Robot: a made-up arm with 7 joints.
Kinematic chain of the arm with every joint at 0, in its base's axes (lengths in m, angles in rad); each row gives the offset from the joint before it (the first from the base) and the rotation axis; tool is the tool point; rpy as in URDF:
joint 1: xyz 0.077 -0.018 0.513 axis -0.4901 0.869 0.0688
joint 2: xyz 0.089 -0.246 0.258 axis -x
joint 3: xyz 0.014 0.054 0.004 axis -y
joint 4: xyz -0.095 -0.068 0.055 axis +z
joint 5: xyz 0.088 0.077 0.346 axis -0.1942 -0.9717 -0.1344
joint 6: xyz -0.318 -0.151 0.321 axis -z
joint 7: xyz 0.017 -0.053 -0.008 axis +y
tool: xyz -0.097 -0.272 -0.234 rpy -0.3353 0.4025 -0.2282
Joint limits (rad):
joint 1: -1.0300..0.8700
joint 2: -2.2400..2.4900
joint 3: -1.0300..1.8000
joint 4: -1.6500..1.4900
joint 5: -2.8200..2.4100
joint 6: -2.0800..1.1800
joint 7: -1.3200..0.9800
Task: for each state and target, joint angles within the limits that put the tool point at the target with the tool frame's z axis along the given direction. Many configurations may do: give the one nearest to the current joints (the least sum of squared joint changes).
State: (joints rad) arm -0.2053 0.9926 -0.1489 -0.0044 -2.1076 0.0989 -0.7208
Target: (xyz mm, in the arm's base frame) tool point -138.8 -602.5 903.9 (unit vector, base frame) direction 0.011 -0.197 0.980
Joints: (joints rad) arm -0.7460 0.3945 0.4088 0.1649 -1.9252 -0.3085 -1.3200
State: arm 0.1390 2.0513 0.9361 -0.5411 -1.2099 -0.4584 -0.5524
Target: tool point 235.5 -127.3 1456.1 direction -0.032 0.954 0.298
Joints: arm 0.8700 1.4972 1.2516 -0.8179 -1.4053 0.2699 -0.8825
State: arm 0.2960 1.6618 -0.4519 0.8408 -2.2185 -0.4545 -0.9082
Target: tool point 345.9 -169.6 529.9 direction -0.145 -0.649 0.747
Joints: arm 0.0773 2.2345 -0.9746 0.7056 -2.7591 -1.3427 -1.2135
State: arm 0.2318 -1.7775 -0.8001 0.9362 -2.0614 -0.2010 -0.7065
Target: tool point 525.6 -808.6 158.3 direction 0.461 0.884 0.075
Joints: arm 0.5615 -1.7490 -0.4094 0.1871 -1.7959 0.3219 0.0867
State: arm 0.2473 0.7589 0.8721 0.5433 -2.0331 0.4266 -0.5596
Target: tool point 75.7 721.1 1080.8 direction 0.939 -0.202 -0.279
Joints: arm 0.3919 1.3964 0.5815 0.3058 -1.7588 1.1292 0.1769
